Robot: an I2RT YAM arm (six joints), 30 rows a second.
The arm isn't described. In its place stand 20 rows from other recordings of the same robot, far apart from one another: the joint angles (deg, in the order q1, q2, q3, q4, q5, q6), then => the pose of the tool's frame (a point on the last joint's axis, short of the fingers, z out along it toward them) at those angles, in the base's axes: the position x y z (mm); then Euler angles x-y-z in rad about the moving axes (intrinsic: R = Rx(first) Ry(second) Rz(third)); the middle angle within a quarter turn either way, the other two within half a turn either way.
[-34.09 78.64 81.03 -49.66 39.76 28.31] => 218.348, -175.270, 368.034, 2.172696, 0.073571, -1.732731
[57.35 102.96 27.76 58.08 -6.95 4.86] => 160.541, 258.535, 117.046, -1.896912, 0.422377, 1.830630
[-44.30 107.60 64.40 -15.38 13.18 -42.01] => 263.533, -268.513, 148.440, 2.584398, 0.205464, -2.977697
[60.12 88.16 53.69 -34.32 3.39 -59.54] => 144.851, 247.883, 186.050, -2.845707, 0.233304, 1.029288
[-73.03 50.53 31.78 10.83 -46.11 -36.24] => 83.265, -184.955, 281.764, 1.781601, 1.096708, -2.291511
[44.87 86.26 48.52 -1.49 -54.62 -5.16] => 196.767, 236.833, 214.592, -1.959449, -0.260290, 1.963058
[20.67 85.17 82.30 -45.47 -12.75 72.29] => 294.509, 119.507, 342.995, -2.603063, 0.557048, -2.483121
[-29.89 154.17 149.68 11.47 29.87 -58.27] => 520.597, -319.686, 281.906, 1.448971, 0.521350, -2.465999
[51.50 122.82 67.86 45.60 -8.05 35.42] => 282.874, 363.630, 151.448, -1.757653, 0.521960, 2.306055
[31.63 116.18 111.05 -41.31 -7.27 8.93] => 390.316, 245.697, 309.057, -2.566199, 0.541785, 2.530657
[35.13 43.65 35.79 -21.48 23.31 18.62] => 149.502, 87.965, 269.381, -2.845959, 1.081048, 2.915385
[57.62 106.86 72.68 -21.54 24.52 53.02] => 222.877, 323.882, 190.242, -2.868564, 0.675019, 3.098801
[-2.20 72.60 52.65 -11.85 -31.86 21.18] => 280.926, 8.013, 283.299, -2.301166, 0.835421, 2.843004
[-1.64 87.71 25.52 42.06 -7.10 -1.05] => 279.483, -3.600, 150.956, -2.865160, 1.207894, 2.873913
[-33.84 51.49 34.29 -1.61 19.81 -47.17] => 167.006, -126.495, 270.291, 1.942822, 0.583540, -2.720764
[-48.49 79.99 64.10 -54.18 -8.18 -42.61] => 178.370, -193.897, 261.416, 2.973025, 0.336475, -3.035396
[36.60 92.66 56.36 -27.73 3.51 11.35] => 252.733, 184.982, 182.057, -2.910176, 0.397807, 2.668181
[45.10 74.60 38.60 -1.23 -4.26 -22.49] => 189.104, 193.512, 206.307, -2.346738, 0.532692, 1.696974
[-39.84 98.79 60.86 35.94 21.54 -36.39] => 296.856, -264.705, 267.406, 1.607591, 0.499023, -2.236293
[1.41 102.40 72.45 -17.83 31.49 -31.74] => 389.393, -9.016, 223.733, 2.464072, 0.625740, 3.006838
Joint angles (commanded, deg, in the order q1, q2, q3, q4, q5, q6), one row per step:
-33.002 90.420 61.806 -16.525 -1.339 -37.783
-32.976 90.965 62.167 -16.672 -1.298 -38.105
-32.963 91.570 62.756 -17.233 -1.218 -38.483
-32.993 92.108 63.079 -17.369 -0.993 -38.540
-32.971 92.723 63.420 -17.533 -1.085 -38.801
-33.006 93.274 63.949 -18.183 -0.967 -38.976
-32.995 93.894 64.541 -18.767 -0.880 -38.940
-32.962 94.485 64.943 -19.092 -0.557 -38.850
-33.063 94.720 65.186 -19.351 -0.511 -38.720
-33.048 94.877 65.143 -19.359 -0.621 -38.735
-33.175 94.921 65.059 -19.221 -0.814 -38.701
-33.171 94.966 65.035 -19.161 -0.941 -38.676
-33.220 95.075 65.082 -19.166 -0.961 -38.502
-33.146 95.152 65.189 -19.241 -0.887 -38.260
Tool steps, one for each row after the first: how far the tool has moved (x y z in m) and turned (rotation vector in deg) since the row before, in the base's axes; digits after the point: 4 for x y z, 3 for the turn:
0.0016 -0.0009 -0.0013 -0.038 0.411 0.226
0.0017 -0.0011 -0.0009 0.040 0.652 0.228
0.0013 -0.0012 -0.0015 0.021 0.403 -0.145
0.0017 -0.0009 -0.0019 0.142 0.425 0.275
0.0012 -0.0011 -0.0011 0.192 0.673 0.013
0.0016 -0.0011 -0.0011 0.300 0.536 -0.074
0.0015 -0.0010 -0.0017 0.128 0.531 -0.249
0.0003 -0.0009 -0.0004 0.180 0.184 -0.229
0.0002 0.0000 -0.0012 0.175 0.134 0.099
-0.0003 -0.0006 -0.0005 0.136 -0.100 -0.026
0.0001 0.0000 -0.0003 0.099 -0.054 0.068
0.0001 -0.0004 -0.0004 0.146 -0.012 -0.167
0.0005 0.0002 0.0000 0.112 -0.015 -0.157

